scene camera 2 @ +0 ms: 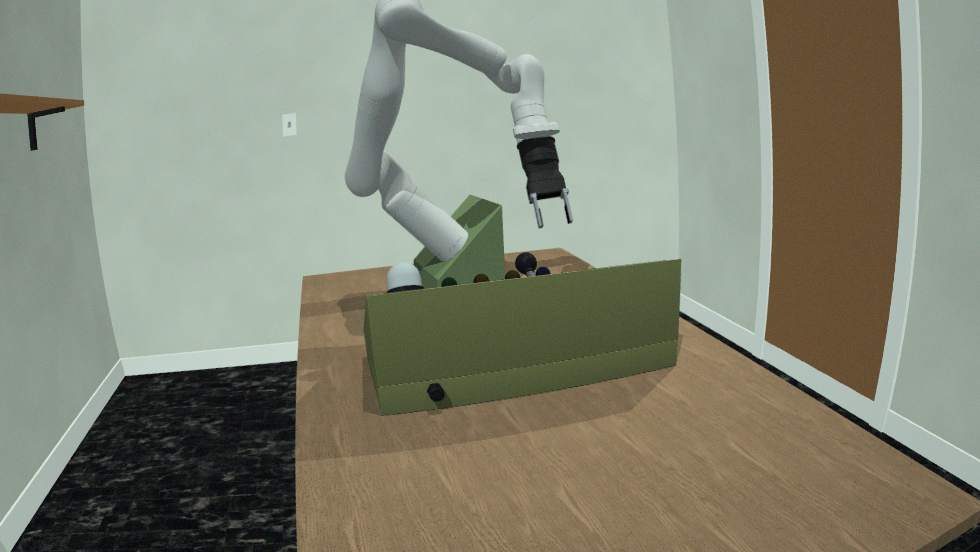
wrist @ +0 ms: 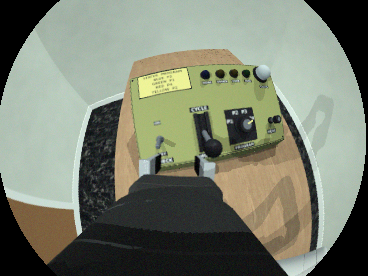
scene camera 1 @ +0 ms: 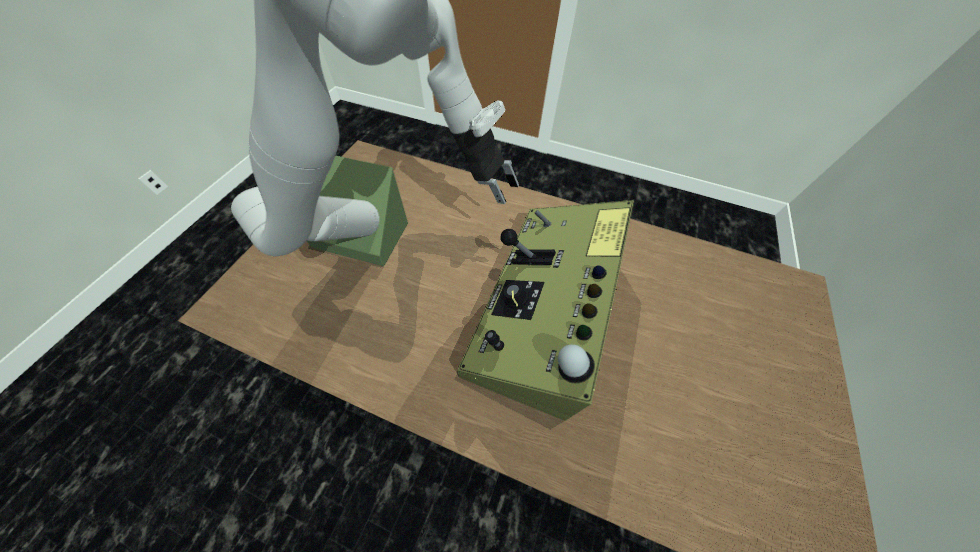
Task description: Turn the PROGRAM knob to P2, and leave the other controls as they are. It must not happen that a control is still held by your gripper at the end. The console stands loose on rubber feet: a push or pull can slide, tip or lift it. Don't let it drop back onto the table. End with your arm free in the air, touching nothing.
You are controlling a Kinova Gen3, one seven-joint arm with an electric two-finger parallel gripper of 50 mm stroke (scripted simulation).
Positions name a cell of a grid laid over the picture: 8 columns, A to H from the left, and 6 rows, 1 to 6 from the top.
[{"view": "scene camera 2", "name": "gripper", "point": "E3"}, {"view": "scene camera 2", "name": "green console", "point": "D4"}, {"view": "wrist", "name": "gripper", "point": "D4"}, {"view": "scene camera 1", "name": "gripper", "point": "E3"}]
